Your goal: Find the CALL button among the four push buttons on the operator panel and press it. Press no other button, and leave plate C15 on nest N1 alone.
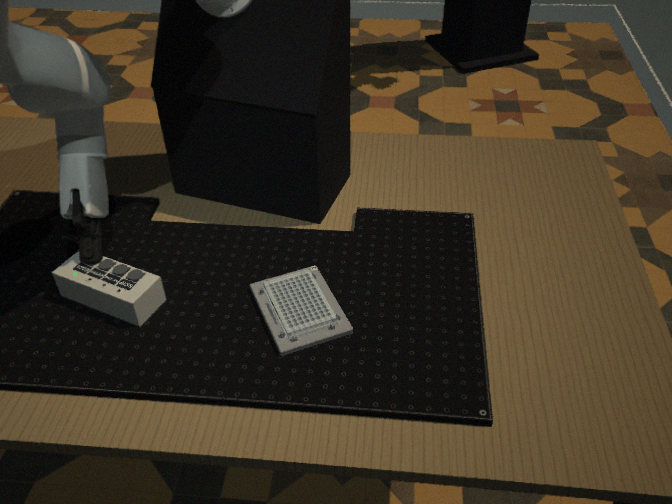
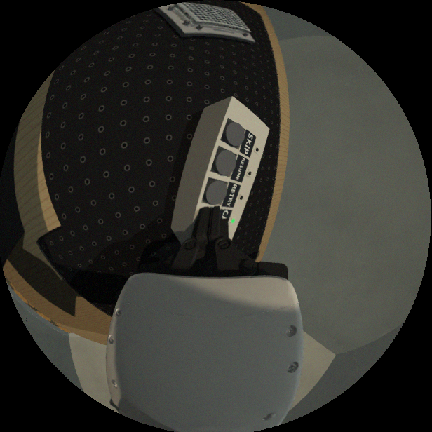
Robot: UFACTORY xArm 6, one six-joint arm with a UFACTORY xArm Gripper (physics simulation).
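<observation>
The beige operator panel point(image 1: 99, 297) point(image 2: 192, 175) stands at the left of the black board. My gripper point(image 1: 91, 260) point(image 2: 213, 217) is shut and empty, its tips down on the end button position, whose label shows partly as "C". The fingers hide the CALL button. A green light point(image 1: 74, 274) point(image 2: 233, 220) glows beside that label. The RETRY button point(image 1: 106, 264) point(image 2: 216, 192), RESUME button point(image 1: 120, 269) point(image 2: 226, 162) and SKIP button point(image 1: 134, 275) point(image 2: 235, 134) are uncovered, with dark indicator holes. Plate C15 point(image 1: 301, 301) point(image 2: 212, 16) sits on nest N1 point(image 1: 341, 325) point(image 2: 217, 37).
The black perforated board point(image 1: 412, 325) point(image 2: 115, 125) lies on the wooden table point(image 1: 559, 325) point(image 2: 285, 100). A large black block point(image 1: 244, 151) stands behind the board, and a dark pedestal point(image 1: 485, 32) stands on the tiled floor at the back.
</observation>
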